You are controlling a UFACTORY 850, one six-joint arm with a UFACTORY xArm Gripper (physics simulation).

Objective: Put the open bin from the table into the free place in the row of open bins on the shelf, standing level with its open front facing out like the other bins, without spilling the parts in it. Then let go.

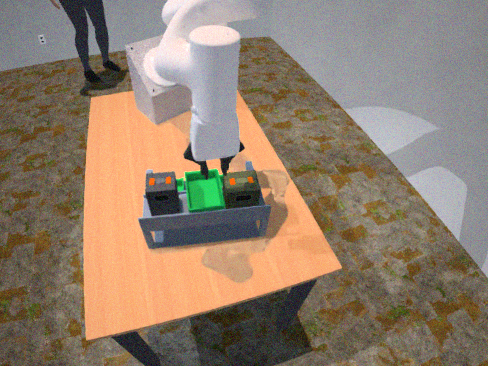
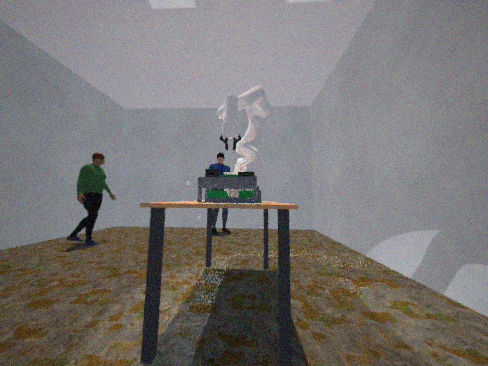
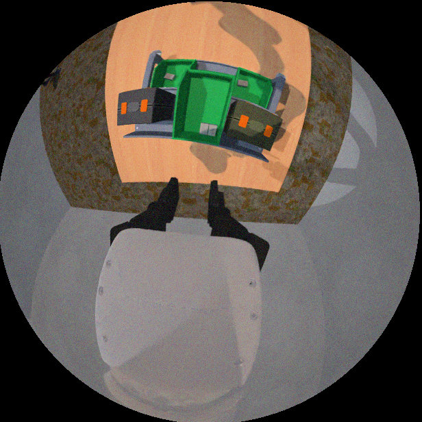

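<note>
A green open bin [image 1: 204, 194] [image 3: 205, 100] stands on the upper board of the grey-blue shelf [image 1: 205, 227] [image 2: 227, 182] [image 3: 215, 66], between two tool cases. Small grey parts lie in it. Two more green bins, a left one [image 2: 217, 193] [image 3: 172, 71] and a right one [image 2: 246, 193] [image 3: 254, 89], stand on the lower level with a gap between them. My gripper [image 1: 215, 174] [image 2: 230, 148] [image 3: 193, 188] is partly open with nothing between its fingers. It hangs well above the shelf, apart from the bins.
A dark grey case [image 1: 161, 194] [image 3: 140, 106] and an olive case [image 1: 241, 192] [image 3: 255, 125] flank the upper bin closely. The shelf stands on the wooden table [image 1: 120, 280] [image 2: 175, 205] [image 3: 140, 165]. The arm's base block [image 1: 160, 95] is at the table's far end.
</note>
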